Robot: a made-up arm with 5 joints.
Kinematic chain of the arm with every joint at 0, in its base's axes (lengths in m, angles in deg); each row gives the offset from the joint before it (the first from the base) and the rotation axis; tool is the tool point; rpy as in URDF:
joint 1: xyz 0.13 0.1 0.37 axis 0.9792 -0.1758 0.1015
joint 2: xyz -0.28 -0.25 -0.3 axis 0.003 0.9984 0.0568
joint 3: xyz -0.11 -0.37 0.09 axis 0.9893 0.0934 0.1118
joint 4: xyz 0 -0.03 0.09 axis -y
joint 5: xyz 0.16 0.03 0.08 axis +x
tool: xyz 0.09 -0.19 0.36 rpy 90 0 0
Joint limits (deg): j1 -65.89..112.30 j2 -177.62..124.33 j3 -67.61..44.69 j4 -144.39..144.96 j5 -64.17..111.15
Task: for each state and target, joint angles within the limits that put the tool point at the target. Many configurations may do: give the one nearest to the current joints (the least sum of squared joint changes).
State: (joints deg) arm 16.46 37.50 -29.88 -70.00 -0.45
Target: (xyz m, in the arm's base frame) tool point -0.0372 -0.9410 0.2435
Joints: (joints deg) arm -21.28 43.52 -19.12 -100.85 9.76
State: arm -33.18 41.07 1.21 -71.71 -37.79
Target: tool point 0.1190 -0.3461 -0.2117
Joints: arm -0.43 50.25 3.31 -79.79 -49.92
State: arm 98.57 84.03 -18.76 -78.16 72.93
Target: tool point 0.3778 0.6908 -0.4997
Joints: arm 111.02 84.76 -26.97 -76.07 73.49
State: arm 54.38 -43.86 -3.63 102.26 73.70
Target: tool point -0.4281 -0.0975 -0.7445
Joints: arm 68.49 -50.08 -6.14 104.99 70.21
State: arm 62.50 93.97 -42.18 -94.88 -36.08
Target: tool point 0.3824 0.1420 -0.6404
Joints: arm 62.37 78.94 -65.57 -97.93 1.38
